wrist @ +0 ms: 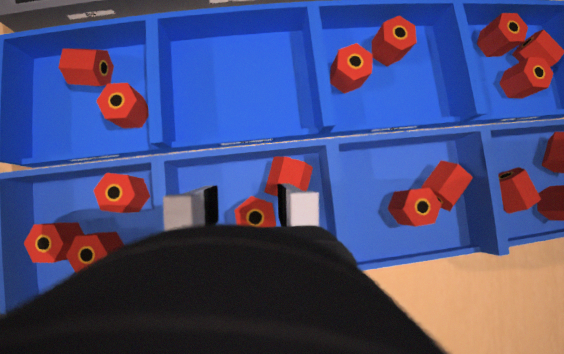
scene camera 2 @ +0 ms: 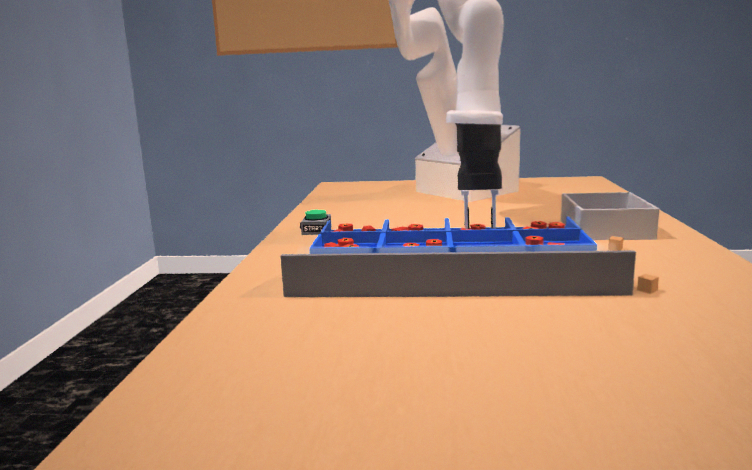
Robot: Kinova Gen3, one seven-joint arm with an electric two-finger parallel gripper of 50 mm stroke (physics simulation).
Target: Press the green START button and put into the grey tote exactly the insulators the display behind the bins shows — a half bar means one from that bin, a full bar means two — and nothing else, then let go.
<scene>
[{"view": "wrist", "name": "gripper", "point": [248,202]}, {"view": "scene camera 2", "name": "gripper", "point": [480,228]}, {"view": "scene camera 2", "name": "grey tote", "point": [620,214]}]
</scene>
